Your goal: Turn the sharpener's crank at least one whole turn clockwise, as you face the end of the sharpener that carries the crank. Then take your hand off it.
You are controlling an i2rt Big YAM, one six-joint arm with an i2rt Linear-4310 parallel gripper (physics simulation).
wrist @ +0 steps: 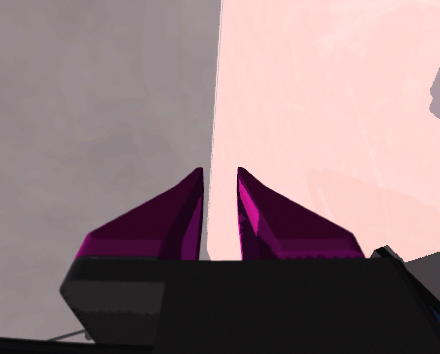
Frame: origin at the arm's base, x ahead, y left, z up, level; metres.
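Where they show: gripper, fingertip midpoint: (220, 178).
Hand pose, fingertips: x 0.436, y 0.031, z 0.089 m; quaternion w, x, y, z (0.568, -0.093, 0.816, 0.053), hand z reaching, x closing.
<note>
After its pixels a point has its place.
My gripper (220, 178) @(y 0.031, x 0.436, z 0.089 m) has its two magenta fingers drawn close together, with a narrow gap between the tips, over the left edge of the pale table. It is shut on the crank's handle, low between the fingers. The black gripper body hides the handle and most of the sharpener. A thin blue strip of the sharpener (436, 314) @(y 0.069, x 0.344, z -0.005 m) shows at the lower right edge of the wrist view. The crank's angle cannot be seen.
The pale pink table top (320, 100) @(y 0.032, x 0.493, z -0.014 m) fills the right side, and its edge runs nearly upright through the middle. The grey floor (100, 100) lies to the left. A grey patch shows at the right border. A thin dark line crosses the lower left corner.
</note>
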